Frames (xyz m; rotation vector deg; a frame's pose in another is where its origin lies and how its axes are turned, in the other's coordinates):
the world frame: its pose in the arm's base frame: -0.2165 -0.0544 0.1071 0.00 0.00 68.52
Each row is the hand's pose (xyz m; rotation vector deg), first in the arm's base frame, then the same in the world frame.
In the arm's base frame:
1: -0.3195 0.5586 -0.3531 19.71 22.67 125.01
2: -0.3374 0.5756 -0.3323 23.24 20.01 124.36
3: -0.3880 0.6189 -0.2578 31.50 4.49 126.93
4: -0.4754 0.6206 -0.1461 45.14 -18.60 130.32
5: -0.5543 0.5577 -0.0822 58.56 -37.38 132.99
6: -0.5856 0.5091 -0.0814 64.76 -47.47 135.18
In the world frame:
1: 0.5327 0.3203 -0.4602 24.55 6.46 57.86
2: 0.5420 0.3432 -0.4394 25.79 2.92 57.27
3: 0.5637 0.4061 -0.3649 24.04 -11.80 59.95
4: 0.5333 0.4881 -0.2532 22.36 -33.98 65.43
5: 0.4459 0.5385 -0.1893 22.52 -52.56 71.87
6: 0.3892 0.5498 -0.1885 21.86 -61.73 76.59

